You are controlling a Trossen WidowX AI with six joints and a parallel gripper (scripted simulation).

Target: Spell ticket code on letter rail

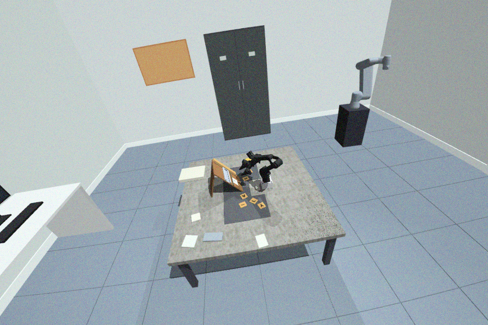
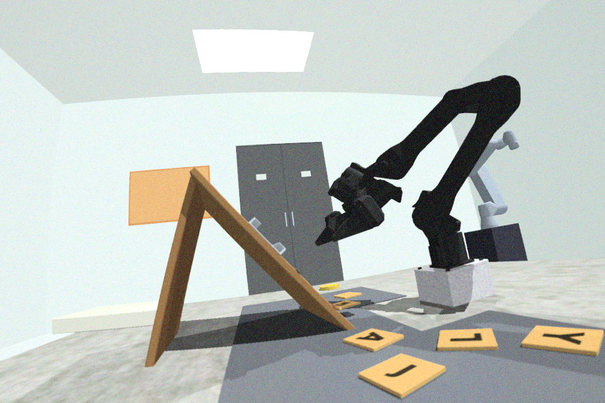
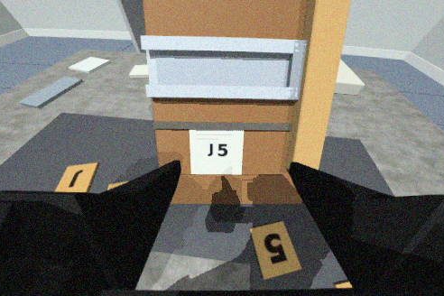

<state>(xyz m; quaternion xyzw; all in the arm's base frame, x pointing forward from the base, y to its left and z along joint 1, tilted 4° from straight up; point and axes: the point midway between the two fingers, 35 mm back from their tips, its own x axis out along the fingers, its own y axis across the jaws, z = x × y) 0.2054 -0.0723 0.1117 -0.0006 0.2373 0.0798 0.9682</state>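
Now: gripper tip 40 mm past the orange tile marked 5, 80 mm to the left of it and 150 mm above it. The rest, counted from my gripper tip: white ticket 60 mm ahead, 30 mm to the left, 70 mm below; then dark mat 40 mm behind, 70 mm to the left, 150 mm below; then orange tile 90 mm behind, 190 mm to the right, 150 mm below.
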